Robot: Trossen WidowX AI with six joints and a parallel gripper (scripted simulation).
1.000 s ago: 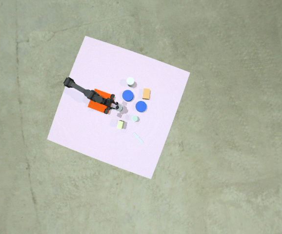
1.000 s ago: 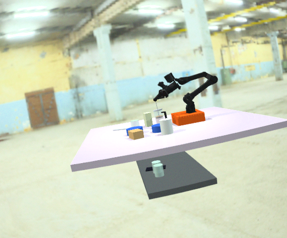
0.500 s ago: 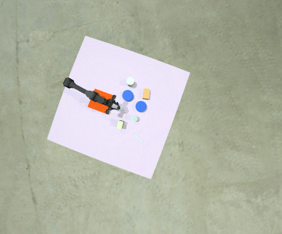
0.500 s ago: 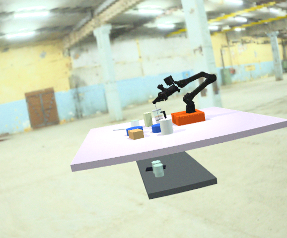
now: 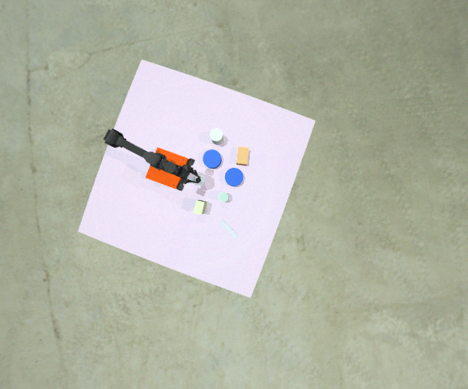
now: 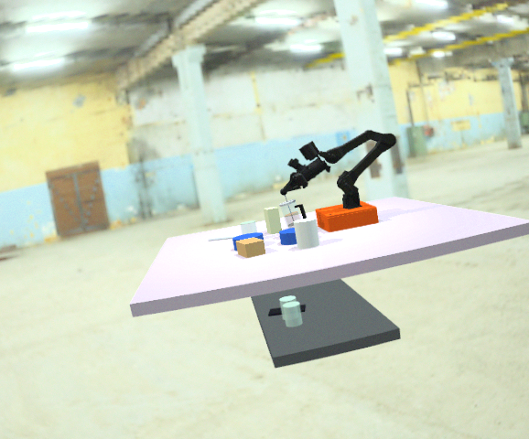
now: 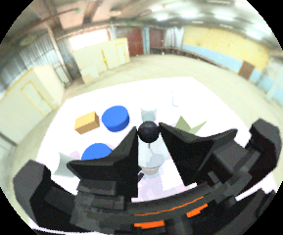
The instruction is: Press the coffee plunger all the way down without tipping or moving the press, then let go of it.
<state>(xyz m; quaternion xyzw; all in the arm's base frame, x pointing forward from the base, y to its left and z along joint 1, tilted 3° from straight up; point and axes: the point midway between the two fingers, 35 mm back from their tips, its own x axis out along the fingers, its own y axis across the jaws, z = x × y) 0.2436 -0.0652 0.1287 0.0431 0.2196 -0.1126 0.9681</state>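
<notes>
Right now my gripper tip is 3 cm past the coffee press, 2 cm to the right of it and 9 cm above it. From my gripper tip the other things lie so: pale yellow block: 1 cm ahead, 16 cm to the right, 13 cm below; then white cylinder: 4 cm ahead, 31 cm to the left, 14 cm below; then tan box: 22 cm ahead, 21 cm to the left, 16 cm below.
</notes>
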